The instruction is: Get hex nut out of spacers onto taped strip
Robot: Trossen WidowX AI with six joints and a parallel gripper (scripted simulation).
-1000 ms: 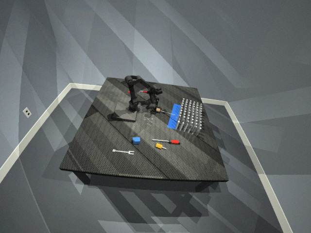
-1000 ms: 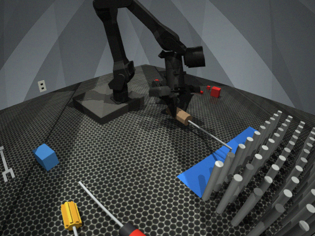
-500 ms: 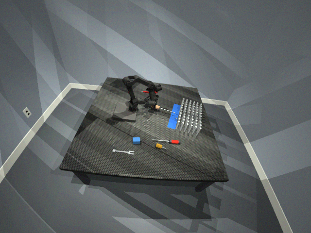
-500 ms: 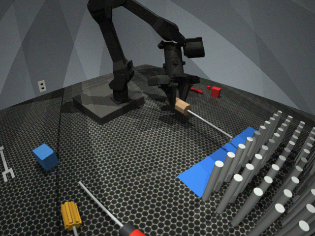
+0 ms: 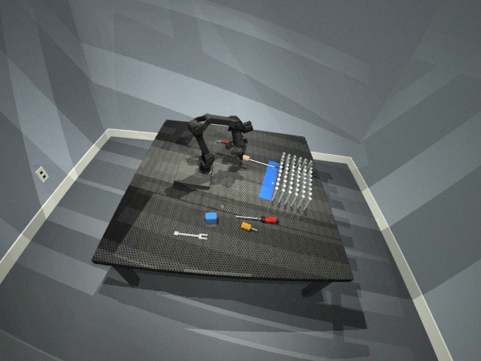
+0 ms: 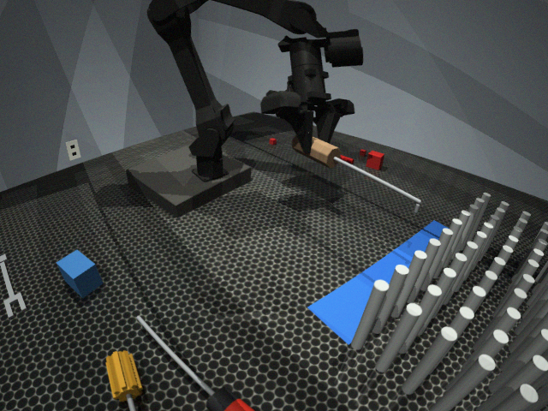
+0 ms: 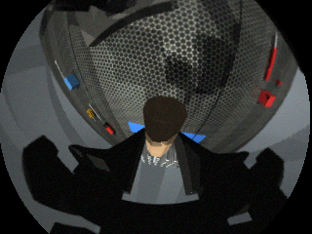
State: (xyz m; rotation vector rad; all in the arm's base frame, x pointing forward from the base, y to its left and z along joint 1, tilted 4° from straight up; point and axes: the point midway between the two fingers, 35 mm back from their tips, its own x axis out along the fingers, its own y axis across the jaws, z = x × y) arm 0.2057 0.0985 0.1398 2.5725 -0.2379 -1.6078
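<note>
My gripper tip is now 310 mm to the right of the red-handled tool, 210 mm past it and 130 mm above it. From my gripper tip the other things lie so: blue taped strip: 210 mm ahead, 140 mm below, 20 mm to the left; then hex nut: 240 mm ahead, 130 mm below, 20 mm to the right; then blue cube: 420 mm to the right, 120 mm below, 80 mm behind.
</note>
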